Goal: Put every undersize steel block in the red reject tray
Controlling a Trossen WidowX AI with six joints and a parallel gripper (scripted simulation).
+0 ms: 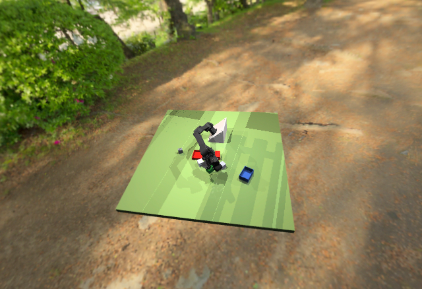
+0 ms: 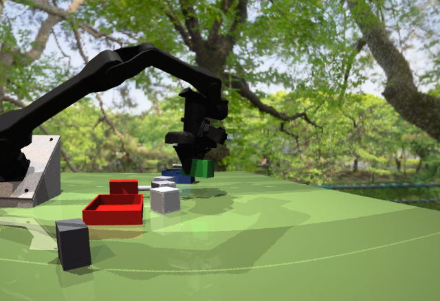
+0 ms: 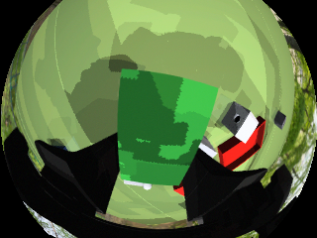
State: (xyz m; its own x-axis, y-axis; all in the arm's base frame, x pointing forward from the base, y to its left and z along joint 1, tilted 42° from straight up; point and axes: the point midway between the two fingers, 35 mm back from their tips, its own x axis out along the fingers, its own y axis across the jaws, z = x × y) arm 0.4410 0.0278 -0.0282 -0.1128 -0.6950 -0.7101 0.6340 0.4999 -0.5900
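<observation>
The red reject tray lies 180 mm behind my gripper tip, 140 mm to the right of it and 50 mm below it. From my gripper tip the other things lie so: green GO gauge (20 mm above, 10 mm to the left, 10 mm behind); then blue tray (280 mm to the left, 50 mm below, 10 mm ahead); then red block (150 mm behind, 40 mm below, 20 mm to the left).
</observation>
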